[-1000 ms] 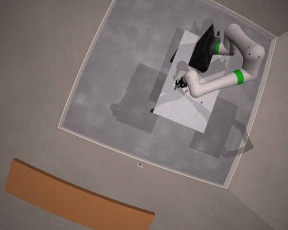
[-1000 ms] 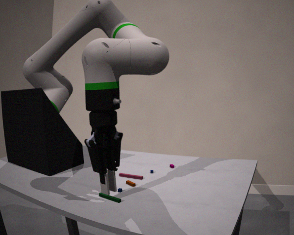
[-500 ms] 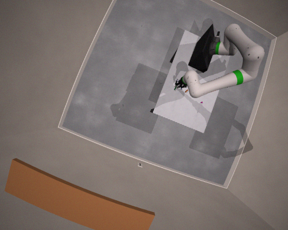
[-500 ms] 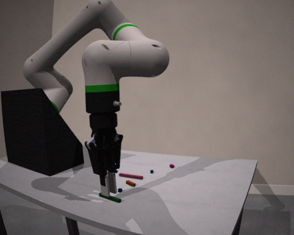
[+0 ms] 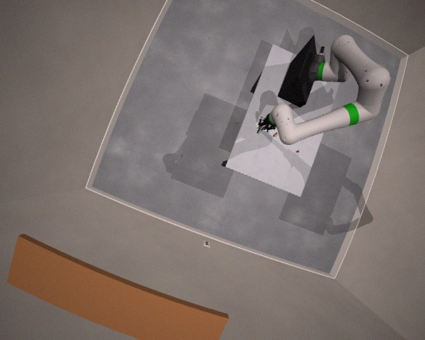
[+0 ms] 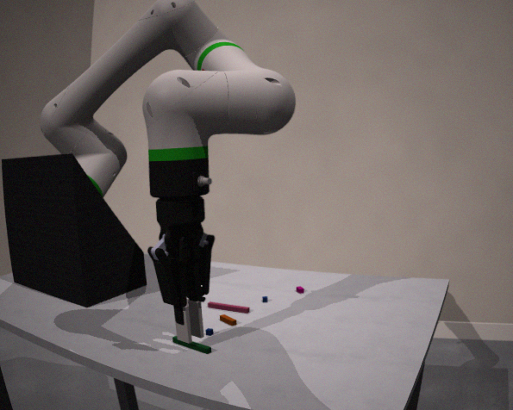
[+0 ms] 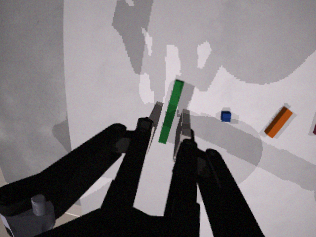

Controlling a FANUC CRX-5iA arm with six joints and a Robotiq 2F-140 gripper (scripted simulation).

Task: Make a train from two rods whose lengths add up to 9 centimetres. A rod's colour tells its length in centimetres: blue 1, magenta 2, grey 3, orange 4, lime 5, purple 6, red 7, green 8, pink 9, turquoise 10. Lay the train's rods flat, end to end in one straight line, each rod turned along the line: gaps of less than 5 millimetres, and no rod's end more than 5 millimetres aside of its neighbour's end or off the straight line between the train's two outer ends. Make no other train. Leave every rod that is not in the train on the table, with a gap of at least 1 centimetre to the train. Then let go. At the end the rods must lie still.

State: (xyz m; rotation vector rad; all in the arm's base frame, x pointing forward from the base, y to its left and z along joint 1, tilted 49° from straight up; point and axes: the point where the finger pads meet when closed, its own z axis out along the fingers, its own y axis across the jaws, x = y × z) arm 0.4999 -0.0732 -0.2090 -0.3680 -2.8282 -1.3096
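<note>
The green rod lies 50 mm below my hand. The rest, counted from my hand: pink rod: 30 mm behind, 200 mm to the left, 50 mm below; orange rod: 130 mm to the left, 50 mm below; magenta rod: 70 mm ahead, 360 mm to the left, 50 mm below.
</note>
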